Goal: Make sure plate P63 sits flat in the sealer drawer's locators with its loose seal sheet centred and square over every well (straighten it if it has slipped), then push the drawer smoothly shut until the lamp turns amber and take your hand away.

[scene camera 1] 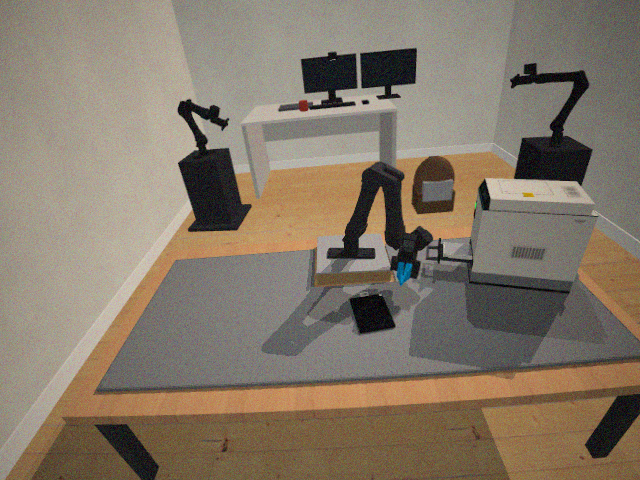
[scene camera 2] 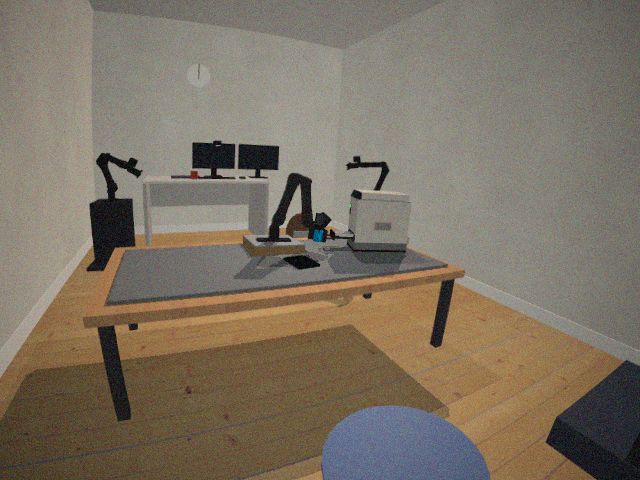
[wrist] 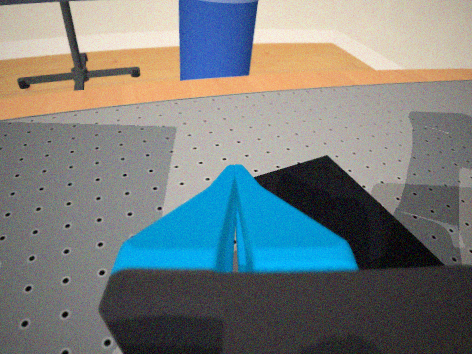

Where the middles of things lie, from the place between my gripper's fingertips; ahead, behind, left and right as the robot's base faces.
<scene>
The black pad (scene camera 1: 371,311) lies 30 mm ahead of my hand, 100 mm to the right of it and 100 mm below it.
</scene>
